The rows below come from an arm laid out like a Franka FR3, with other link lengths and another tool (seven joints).
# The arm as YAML. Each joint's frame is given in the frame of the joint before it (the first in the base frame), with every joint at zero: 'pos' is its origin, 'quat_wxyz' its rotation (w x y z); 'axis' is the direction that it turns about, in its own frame. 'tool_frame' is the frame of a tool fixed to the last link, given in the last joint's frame.
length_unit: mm
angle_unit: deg
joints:
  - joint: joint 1
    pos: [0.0, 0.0, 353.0]
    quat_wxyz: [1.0, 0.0, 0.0, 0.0]
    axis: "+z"
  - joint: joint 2
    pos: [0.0, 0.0, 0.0]
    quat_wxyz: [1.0, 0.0, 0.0, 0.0]
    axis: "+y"
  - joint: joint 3
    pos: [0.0, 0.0, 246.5]
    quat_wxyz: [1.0, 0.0, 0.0, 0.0]
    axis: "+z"
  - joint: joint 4
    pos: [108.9, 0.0, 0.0]
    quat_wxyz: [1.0, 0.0, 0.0, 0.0]
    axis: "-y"
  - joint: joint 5
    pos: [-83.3, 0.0, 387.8]
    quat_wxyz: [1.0, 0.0, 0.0, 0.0]
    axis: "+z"
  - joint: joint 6
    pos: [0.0, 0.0, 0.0]
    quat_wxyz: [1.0, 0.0, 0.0, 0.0]
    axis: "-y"
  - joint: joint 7
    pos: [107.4, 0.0, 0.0]
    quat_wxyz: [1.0, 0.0, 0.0, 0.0]
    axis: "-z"
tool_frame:
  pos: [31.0, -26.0, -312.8]
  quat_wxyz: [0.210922, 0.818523, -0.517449, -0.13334]
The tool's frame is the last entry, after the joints.
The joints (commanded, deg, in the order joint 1, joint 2, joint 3, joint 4, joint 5, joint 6, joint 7), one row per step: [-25.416, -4.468, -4.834, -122.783, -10.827, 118.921, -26.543]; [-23.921, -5.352, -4.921, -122.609, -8.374, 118.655, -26.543]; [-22.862, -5.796, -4.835, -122.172, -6.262, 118.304, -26.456]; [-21.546, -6.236, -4.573, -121.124, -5.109, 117.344, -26.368]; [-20.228, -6.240, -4.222, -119.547, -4.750, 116.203, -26.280]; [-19.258, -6.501, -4.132, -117.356, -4.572, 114.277, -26.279]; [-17.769, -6.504, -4.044, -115.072, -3.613, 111.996, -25.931]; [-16.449, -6.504, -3.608, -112.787, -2.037, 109.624, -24.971]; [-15.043, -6.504, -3.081, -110.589, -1.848, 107.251, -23.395]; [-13.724, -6.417, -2.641, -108.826, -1.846, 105.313, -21.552]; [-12.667, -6.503, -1.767, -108.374, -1.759, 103.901, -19.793]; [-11.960, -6.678, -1.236, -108.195, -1.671, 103.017, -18.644]
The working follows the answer.
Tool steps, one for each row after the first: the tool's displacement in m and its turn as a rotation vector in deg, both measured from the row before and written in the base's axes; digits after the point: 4 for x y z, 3 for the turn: [0.0139, 0.0196, 0.0089, 1.556, -1.781, 0.225]; [0.0115, 0.0162, 0.0069, 1.418, -1.367, 0.064]; [0.0128, 0.0169, 0.0116, 0.659, -0.934, 0.903]; [0.0129, 0.0149, 0.0119, 0.037, -0.516, 1.339]; [0.0092, 0.0086, 0.0186, -0.110, -0.532, 0.844]; [0.0102, 0.0178, 0.0154, 0.782, -0.356, 0.753]; [0.0101, 0.0227, 0.0151, 1.396, -0.481, 0.212]; [0.0070, 0.0196, 0.0147, 0.223, 0.061, 0.231]; [0.0048, 0.0174, 0.0108, 0.093, 0.193, -0.144]; [0.0008, 0.0209, 0.0015, 0.273, 0.779, 0.111]; [-0.0002, 0.0136, 0.0013, 0.177, 0.470, 0.045]
Tool pose at each row, in the base's axes (x y z in m, rotation vector in deg; rounded; the steps above come from the unrounded poses): [0.5148, -0.3536, 0.1897, 122.820, -77.666, -18.325]; [0.5287, -0.3340, 0.1985, 125.001, -78.581, -17.544]; [0.5402, -0.3178, 0.2054, 126.791, -79.431, -17.141]; [0.5530, -0.3009, 0.2171, 128.303, -78.975, -16.318]; [0.5658, -0.2860, 0.2290, 129.392, -77.691, -15.326]; [0.5751, -0.2774, 0.2475, 130.048, -76.958, -14.375]; [0.5853, -0.2597, 0.2629, 131.303, -76.383, -14.294]; [0.5953, -0.2369, 0.2780, 132.785, -76.599, -14.695]; [0.6023, -0.2173, 0.2927, 133.084, -76.332, -14.853]; [0.6071, -0.2000, 0.3035, 132.990, -76.427, -15.183]; [0.6079, -0.1791, 0.3050, 132.946, -75.964, -16.223]; [0.6077, -0.1655, 0.3063, 132.913, -75.712, -16.865]

